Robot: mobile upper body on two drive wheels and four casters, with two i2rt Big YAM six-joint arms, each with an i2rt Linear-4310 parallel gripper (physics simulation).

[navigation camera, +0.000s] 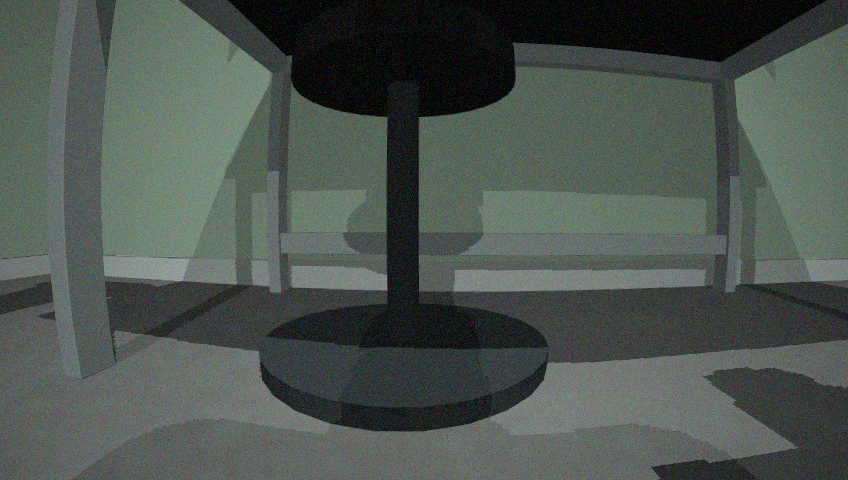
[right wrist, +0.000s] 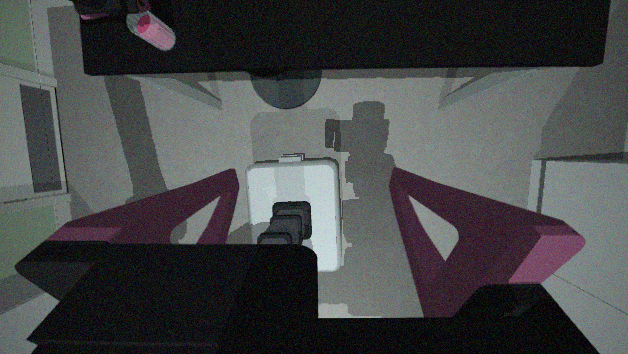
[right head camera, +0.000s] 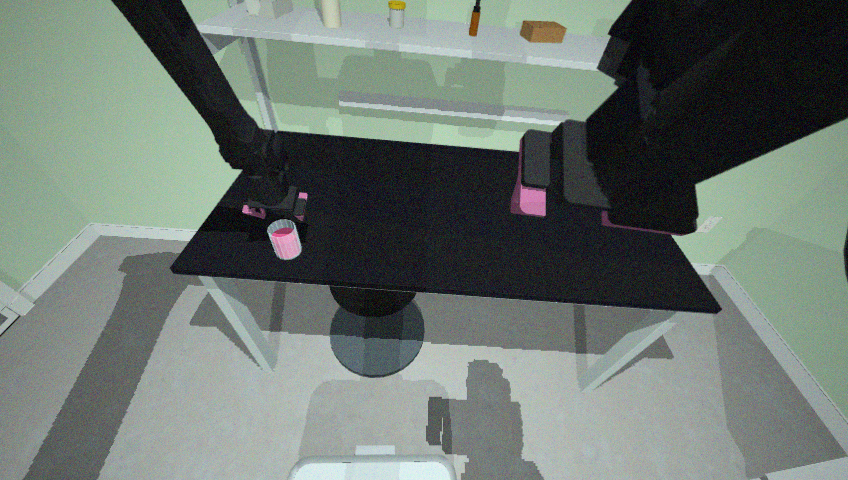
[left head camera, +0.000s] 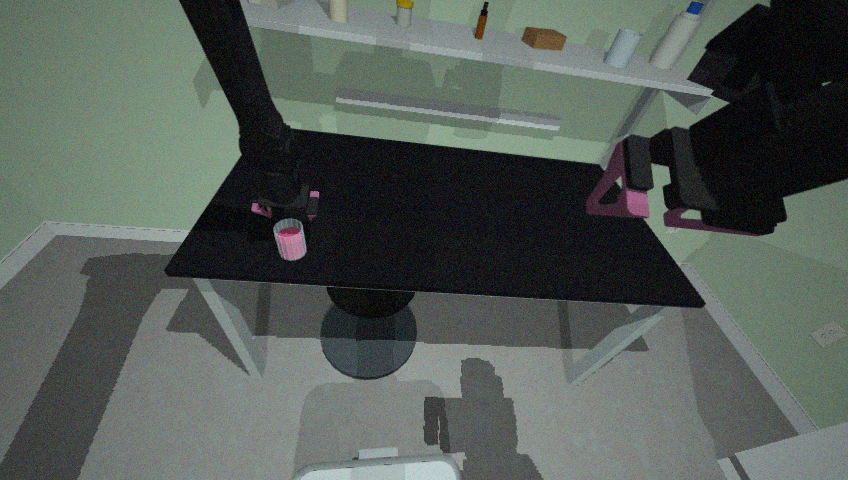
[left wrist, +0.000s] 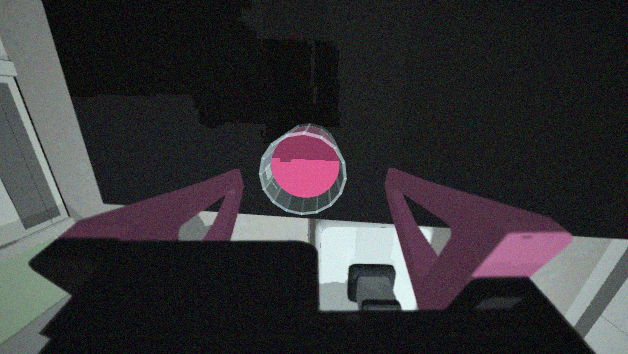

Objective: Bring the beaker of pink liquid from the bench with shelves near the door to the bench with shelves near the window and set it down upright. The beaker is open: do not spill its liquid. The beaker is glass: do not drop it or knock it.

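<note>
The glass beaker of pink liquid (left head camera: 290,242) (right head camera: 285,242) (left wrist: 305,172) (right wrist: 157,34) stands upright near the front left corner of the black bench top (left head camera: 446,237) (right head camera: 452,237) (left wrist: 475,100) (right wrist: 375,35). My left gripper (left head camera: 286,204) (right head camera: 275,205) (left wrist: 314,176) is open, low over the bench and close behind the beaker. In the left wrist view the beaker shows between and slightly beyond its two pink fingertips, apart from both. My right gripper (left head camera: 654,215) (right wrist: 314,176) is open and empty, in the air at the right of the bench.
A wall shelf (left head camera: 440,44) (right head camera: 428,46) above the bench holds bottles, a jar with a yellow lid (left head camera: 404,13) (right head camera: 396,14) and a brown box (left head camera: 543,38) (right head camera: 542,31). A round stool (left head camera: 368,344) (right head camera: 377,344) (navigation camera: 404,380) stands partly under the bench, between its legs (navigation camera: 83,208).
</note>
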